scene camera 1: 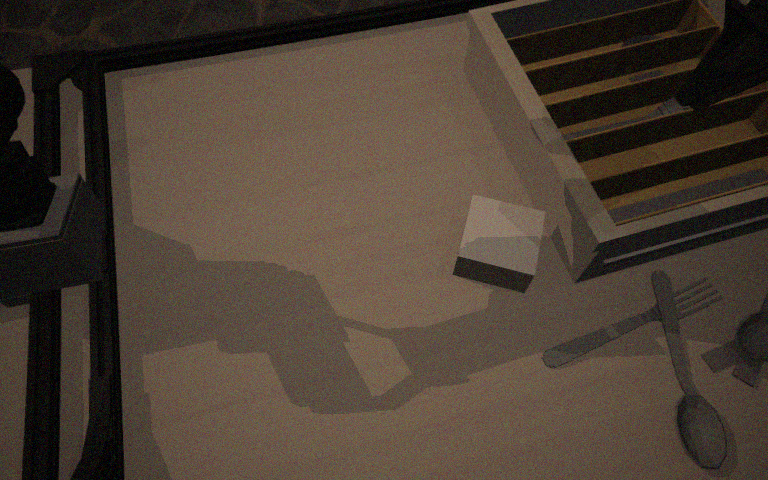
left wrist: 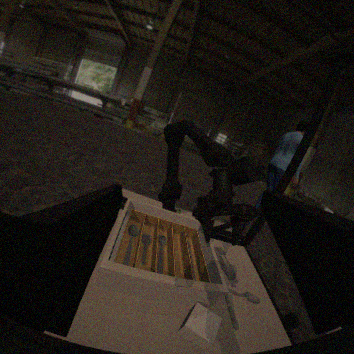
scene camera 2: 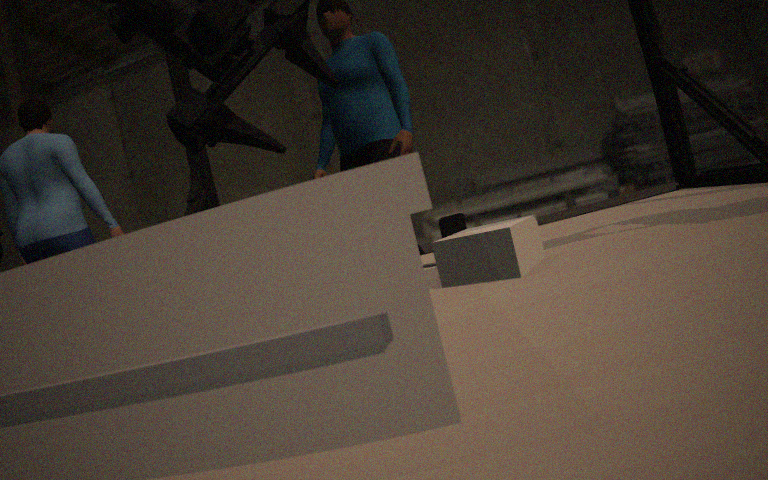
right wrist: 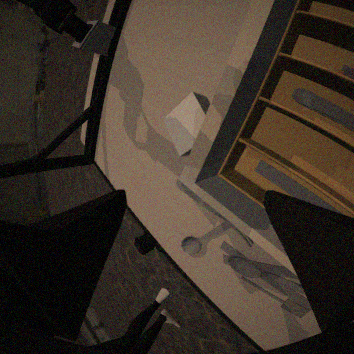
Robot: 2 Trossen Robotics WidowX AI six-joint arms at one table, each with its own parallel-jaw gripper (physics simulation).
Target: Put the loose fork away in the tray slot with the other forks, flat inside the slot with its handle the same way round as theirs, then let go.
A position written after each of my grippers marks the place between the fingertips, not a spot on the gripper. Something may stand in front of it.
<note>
My left gripper (left wrist: 193, 194) is open and holds nothing. My right gripper (scene camera 2: 312, 117) is open and holds nothing. Also in view: a white box (scene camera 1: 500, 243). Also in view: a cutlery tray (scene camera 1: 579, 71).
The white box is seen too in the left wrist view (left wrist: 200, 323) and in the right wrist view (right wrist: 183, 122). My right gripper also shows in scene camera 1 (scene camera 1: 685, 105), in the left wrist view (left wrist: 219, 243) and in the right wrist view (right wrist: 196, 197). The cutlery tray shows as well in the left wrist view (left wrist: 176, 261) and in the right wrist view (right wrist: 303, 144).
</note>
